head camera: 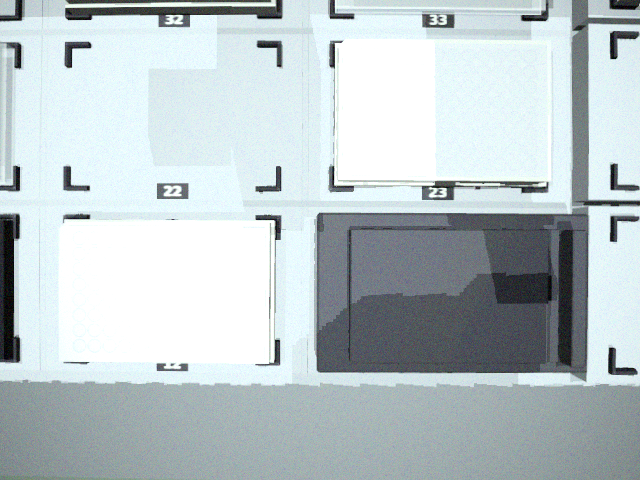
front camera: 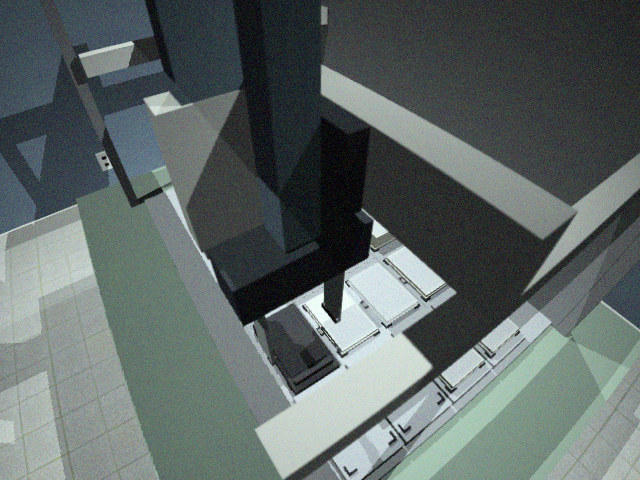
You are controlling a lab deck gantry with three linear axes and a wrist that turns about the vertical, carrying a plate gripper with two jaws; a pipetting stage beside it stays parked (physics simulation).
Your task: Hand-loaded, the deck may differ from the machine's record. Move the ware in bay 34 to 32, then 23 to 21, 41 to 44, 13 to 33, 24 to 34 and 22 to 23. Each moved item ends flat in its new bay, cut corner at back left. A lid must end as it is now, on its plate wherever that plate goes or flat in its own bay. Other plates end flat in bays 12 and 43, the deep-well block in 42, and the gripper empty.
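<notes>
My gripper is open, with its jaws wide apart and nothing visible between them, above the front of the deck. A white plate lies flat in bay 23. A plate sits in bay 33. Another plate shows partly in bay 32. A white plate lies flat in bay 12. Pale ware shows at the left edge, in bay 21. A plate sits in bay 43. Plates sit in bays 34 and 44. The ware in 41 does not show.
A dark raised nest stands in bay 13 with no plate on it. A black item shows at the left edge beside bay 12. Corner guides mark bay 22 and the bays right of 23 and 13. Pale gantry beams cross the front view.
</notes>
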